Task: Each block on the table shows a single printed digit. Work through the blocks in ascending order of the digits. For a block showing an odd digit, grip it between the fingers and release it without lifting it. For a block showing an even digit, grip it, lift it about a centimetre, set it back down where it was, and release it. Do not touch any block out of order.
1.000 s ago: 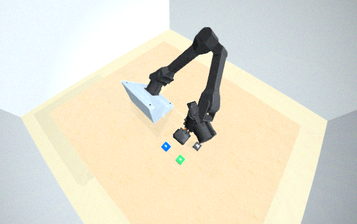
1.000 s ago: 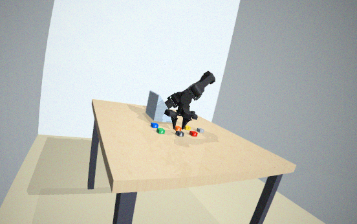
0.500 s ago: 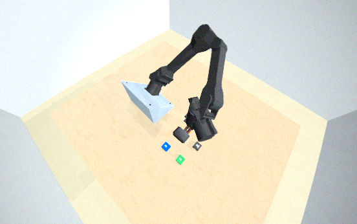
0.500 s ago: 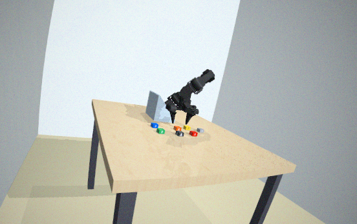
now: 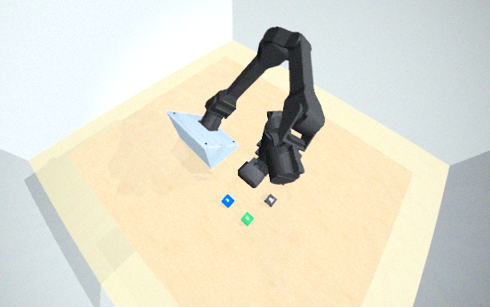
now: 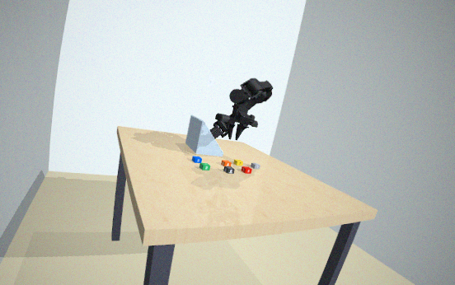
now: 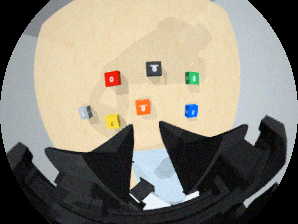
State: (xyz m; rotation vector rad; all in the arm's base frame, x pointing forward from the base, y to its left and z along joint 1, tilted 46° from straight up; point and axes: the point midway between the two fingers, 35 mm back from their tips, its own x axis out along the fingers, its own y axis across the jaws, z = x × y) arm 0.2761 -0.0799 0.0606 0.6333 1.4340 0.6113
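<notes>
Now: the yellow block 40 mm behind my gripper tip, 80 mm to the left of it and 110 mm below it. Round my gripper tip: orange block: 10 mm behind, 110 mm below; then red block: 60 mm ahead, 60 mm to the left, 110 mm below; then dark grey block: 80 mm ahead, 30 mm to the right, 110 mm below.
</notes>
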